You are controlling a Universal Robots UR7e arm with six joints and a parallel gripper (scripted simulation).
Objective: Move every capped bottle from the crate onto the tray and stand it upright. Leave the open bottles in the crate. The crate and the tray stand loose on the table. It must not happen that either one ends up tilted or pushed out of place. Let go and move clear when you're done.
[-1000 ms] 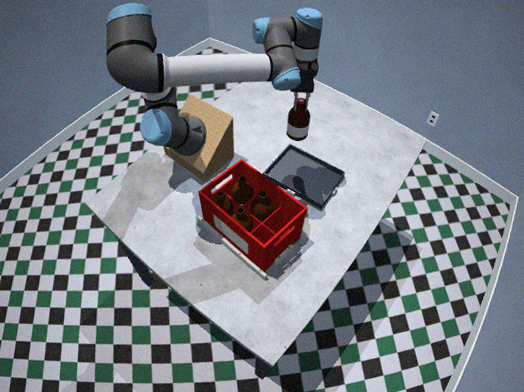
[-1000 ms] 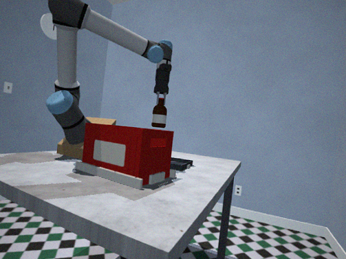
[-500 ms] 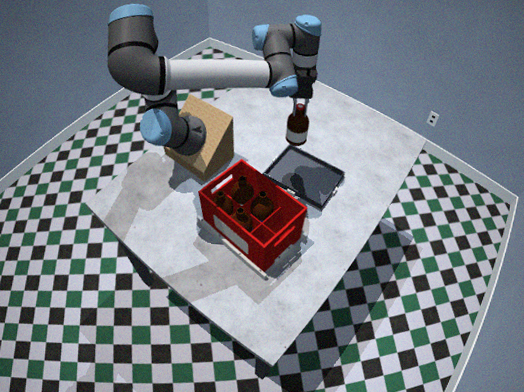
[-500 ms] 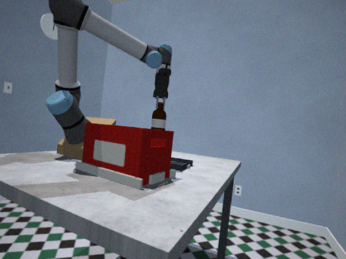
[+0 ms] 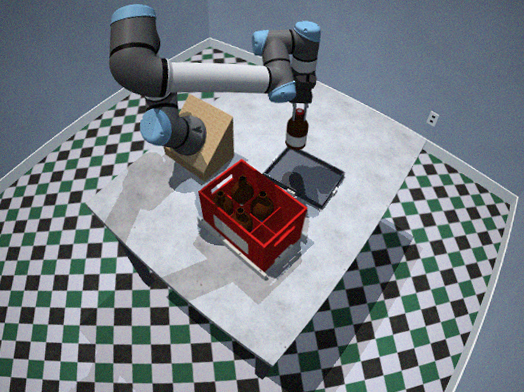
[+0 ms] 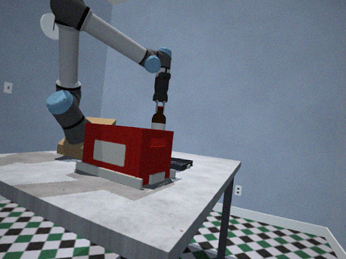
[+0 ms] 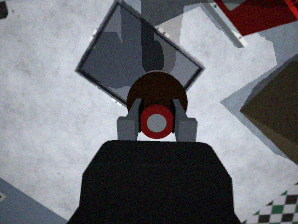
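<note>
Right now my hand is 60 mm above the capped bottle. Round my hand: dark tray: 50 mm ahead, 10 mm to the left, 270 mm below; crate: 90 mm ahead, 290 mm to the right, 190 mm below.
</note>
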